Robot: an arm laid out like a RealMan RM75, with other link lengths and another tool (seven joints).
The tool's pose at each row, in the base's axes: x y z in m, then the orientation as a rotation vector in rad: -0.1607, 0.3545, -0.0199, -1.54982, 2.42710, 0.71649; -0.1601, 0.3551, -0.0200, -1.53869, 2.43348, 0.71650; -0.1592, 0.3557, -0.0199, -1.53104, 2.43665, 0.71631; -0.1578, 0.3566, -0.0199, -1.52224, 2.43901, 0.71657; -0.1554, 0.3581, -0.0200, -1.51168, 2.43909, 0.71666; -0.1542, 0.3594, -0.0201, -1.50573, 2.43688, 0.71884; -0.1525, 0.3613, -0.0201, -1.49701, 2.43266, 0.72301; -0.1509, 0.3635, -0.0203, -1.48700, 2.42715, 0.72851; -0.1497, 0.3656, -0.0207, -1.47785, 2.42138, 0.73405; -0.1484, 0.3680, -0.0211, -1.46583, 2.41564, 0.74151; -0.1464, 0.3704, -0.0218, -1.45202, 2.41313, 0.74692; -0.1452, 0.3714, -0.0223, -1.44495, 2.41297, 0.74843
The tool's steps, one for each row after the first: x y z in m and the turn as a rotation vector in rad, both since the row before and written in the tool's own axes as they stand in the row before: -0.0007, -0.0004, 0.0003, 0.00195, -0.00186, 0.00819; -0.0009, -0.0006, 0.0001, 0.00175, -0.00207, 0.00497; -0.0014, -0.0009, 0.0003, 0.00199, -0.00333, 0.00510; -0.0023, -0.0016, 0.0006, 0.00317, -0.00586, 0.00465; -0.0015, -0.0006, 0.0006, 0.00088, -0.00520, 0.00169; -0.0023, -0.0008, 0.0008, 0.00084, -0.00846, 0.00208; -0.0024, -0.0007, 0.0011, 0.00061, -0.01028, 0.00215; -0.0020, -0.0004, 0.0013, 0.00035, -0.00998, 0.00166; -0.0023, -0.0004, 0.0015, -0.00011, -0.01183, 0.00323; -0.0025, -0.0011, 0.0017, 0.00110, -0.01022, 0.00551; -0.0011, -0.0008, 0.0009, 0.00117, -0.00424, 0.00326
